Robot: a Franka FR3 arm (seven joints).
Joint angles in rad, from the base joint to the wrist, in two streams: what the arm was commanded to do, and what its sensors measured. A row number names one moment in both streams.
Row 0, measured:
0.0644 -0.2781 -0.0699 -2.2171 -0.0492 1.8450 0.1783
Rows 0 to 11, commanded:
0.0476 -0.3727 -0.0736 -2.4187 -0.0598 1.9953 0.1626
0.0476 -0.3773 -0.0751 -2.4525 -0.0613 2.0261 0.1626
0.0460 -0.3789 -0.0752 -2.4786 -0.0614 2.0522 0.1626
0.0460 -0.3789 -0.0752 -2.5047 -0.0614 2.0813 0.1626
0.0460 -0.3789 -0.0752 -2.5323 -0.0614 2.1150 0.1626
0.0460 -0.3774 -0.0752 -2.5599 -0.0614 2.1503 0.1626
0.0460 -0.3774 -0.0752 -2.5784 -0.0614 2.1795 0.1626
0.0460 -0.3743 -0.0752 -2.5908 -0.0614 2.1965 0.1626
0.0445 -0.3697 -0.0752 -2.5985 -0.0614 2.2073 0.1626
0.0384 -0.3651 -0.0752 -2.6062 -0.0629 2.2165 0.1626
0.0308 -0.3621 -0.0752 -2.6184 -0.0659 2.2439 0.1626
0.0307 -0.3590 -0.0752 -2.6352 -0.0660 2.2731 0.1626
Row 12, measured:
0.0548 -0.3379 -0.0792 -2.5737 -0.0532 2.1933 0.1753
